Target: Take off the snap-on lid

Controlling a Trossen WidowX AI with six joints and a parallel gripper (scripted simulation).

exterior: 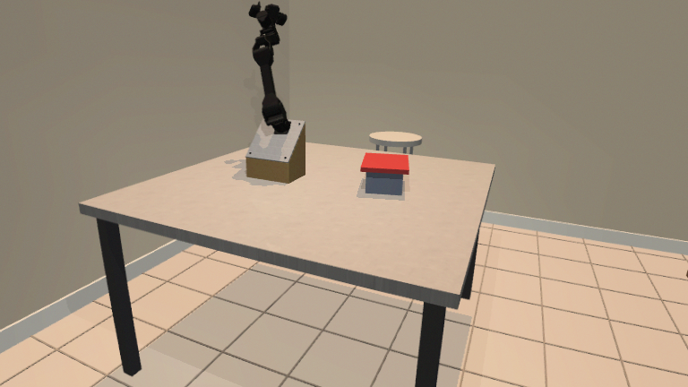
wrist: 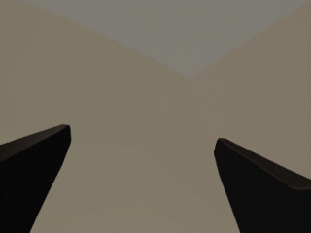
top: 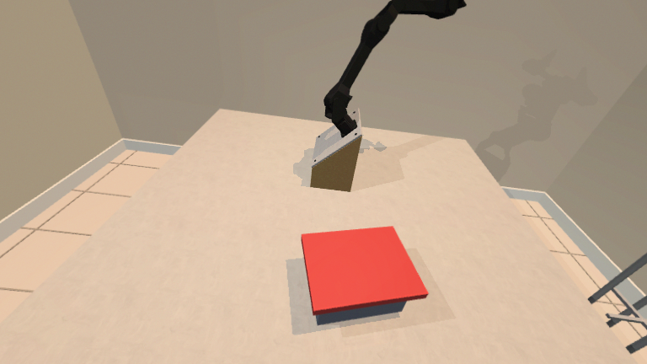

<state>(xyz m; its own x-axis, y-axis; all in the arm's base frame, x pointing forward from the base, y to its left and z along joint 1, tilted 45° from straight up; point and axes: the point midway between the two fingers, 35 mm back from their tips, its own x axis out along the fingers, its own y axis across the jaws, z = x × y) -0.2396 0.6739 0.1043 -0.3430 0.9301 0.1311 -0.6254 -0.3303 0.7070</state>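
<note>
The red lid is 750 mm ahead of my gripper tip, 420 mm to the right of it and 660 mm below it. Round my gripper tip: storage box (750 mm ahead, 420 mm to the right, 710 mm below).
</note>
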